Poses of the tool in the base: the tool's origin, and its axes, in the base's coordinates. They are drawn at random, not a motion.
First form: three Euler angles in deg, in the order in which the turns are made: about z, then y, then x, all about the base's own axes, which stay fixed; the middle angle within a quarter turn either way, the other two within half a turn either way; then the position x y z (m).
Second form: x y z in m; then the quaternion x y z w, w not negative. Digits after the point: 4 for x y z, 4 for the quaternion.
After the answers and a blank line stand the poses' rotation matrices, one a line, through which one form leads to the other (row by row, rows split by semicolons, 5 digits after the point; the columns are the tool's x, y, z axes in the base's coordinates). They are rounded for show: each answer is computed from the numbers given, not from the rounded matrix.
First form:
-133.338, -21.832, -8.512, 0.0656, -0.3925, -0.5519
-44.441, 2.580, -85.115, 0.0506, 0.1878, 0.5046
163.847, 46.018, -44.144, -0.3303, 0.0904, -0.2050
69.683, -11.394, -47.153, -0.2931, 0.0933, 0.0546
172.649, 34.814, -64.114, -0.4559, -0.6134, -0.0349
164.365, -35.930, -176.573, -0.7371, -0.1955, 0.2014
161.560, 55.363, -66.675, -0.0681, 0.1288, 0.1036
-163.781, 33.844, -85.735, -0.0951, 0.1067, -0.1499
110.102, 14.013, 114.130, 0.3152, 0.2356, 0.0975
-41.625, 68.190, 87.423, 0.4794, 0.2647, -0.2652
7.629, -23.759, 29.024, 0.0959, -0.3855, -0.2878
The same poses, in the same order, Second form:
0.0656, -0.3925, -0.5519, 0.1445, -0.1417, -0.8936, 0.4007
0.0506, 0.1878, 0.5046, -0.6322, -0.2404, -0.2926, 0.6760
-0.3303, 0.0904, -0.2050, 0.3100, 0.3933, 0.8239, 0.2653
-0.2931, 0.0933, 0.0546, -0.3786, 0.1527, 0.5536, 0.7258
-0.4559, -0.6134, -0.0349, 0.2206, 0.5217, 0.7969, 0.2103
-0.7371, -0.1955, 0.2014, 0.1385, -0.9407, -0.0701, 0.3016
-0.0681, 0.1288, 0.1036, 0.3051, 0.5426, 0.6894, 0.3705
-0.0951, 0.1067, -0.1499, 0.3030, 0.6142, 0.7221, 0.0971
0.3152, 0.2356, 0.0975, 0.5316, -0.6448, 0.5010, 0.2252
0.4794, 0.2647, -0.2652, 0.3909, 0.5821, 0.1494, 0.6972
0.0959, -0.3855, -0.2878, 0.2314, -0.2152, 0.0116, 0.9487

-0.63708 0.67515 -0.37189; -0.75708 -0.63871 0.13740; -0.14476 0.36908 0.91805
0.71325 0.69946 0.04501; -0.09165 0.02940 0.99536; 0.69489 -0.71406 0.08507
-0.66702 -0.19319 0.71956; 0.68100 -0.54984 0.48365; 0.30221 0.81262 0.49832
0.34037 -0.91930 -0.19755; 0.68803 0.10029 0.71872; -0.64091 -0.38056 0.66664
-0.81426 -0.10505 0.57091; 0.56527 -0.36728 0.73863; 0.13209 0.92416 0.35844
-0.77977 -0.21823 -0.58680; -0.30281 0.95182 0.04840; 0.54796 0.21543 -0.80829
-0.53919 -0.17978 0.82277; 0.84198 -0.13663 0.52192; 0.01859 0.97417 0.22505
-0.79750 0.23198 0.55693; 0.51252 -0.22654 0.82826; 0.31831 0.94597 0.06177
-0.33346 -0.91114 0.24214; -0.45986 -0.06702 -0.88546; 0.82300 -0.40662 -0.39664
0.27772 0.24679 0.92842; 0.66343 0.64969 -0.37115; -0.69478 0.71902 0.01670
0.90715 -0.12151 -0.40289; -0.07766 0.89263 -0.44406; 0.41359 0.43411 0.80031

